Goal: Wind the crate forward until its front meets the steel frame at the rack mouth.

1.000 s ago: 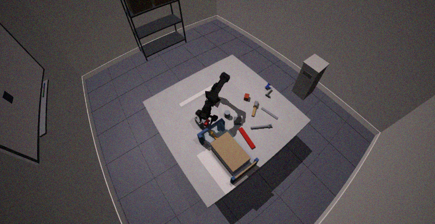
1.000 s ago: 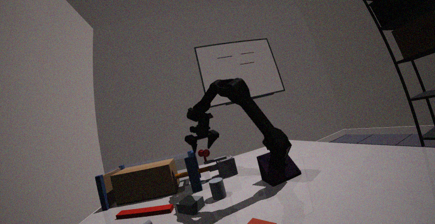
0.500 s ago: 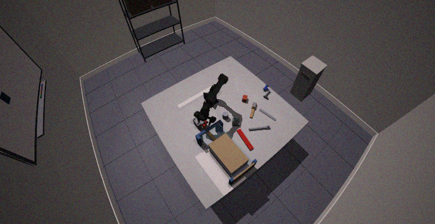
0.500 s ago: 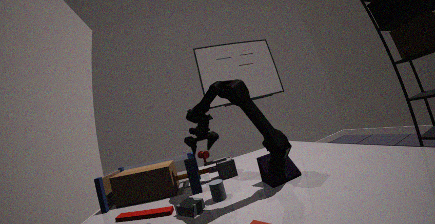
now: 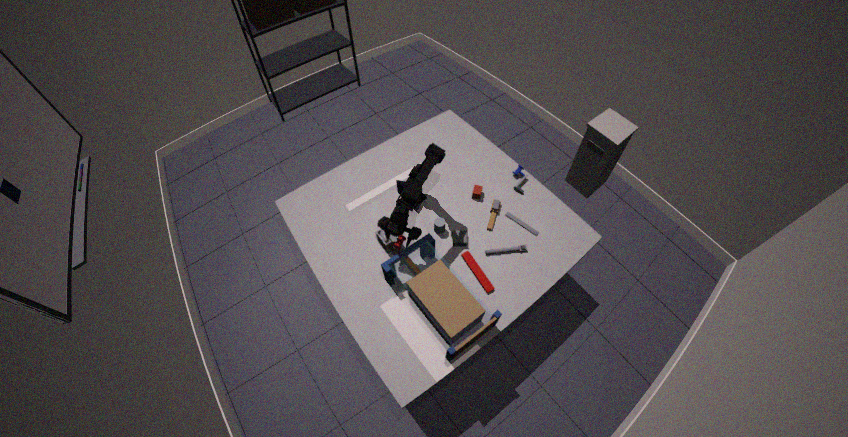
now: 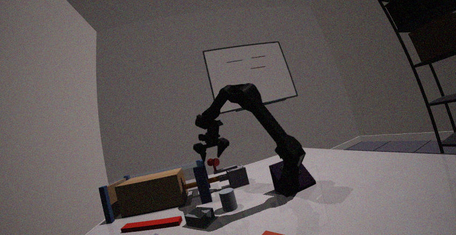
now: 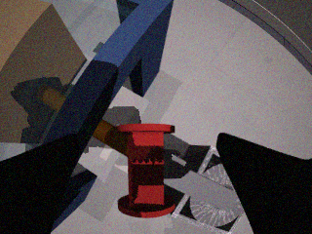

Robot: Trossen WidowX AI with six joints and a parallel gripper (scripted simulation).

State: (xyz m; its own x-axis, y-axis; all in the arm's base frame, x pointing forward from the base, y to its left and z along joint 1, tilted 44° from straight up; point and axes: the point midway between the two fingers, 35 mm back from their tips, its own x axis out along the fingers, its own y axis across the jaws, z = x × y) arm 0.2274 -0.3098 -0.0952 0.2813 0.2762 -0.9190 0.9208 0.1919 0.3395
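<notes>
My gripper tip is now 6 cm above the winch handle with red knob, 4 cm past it and 2 cm to the right of it. Round my gripper tip: grey block: 28 cm to the left, 14 cm below, 13 cm ahead; blue frame: 5 cm below, 5 cm ahead, 1 cm to the left; grey winch: 13 cm below, 12 cm behind, 2 cm to the left.
</notes>
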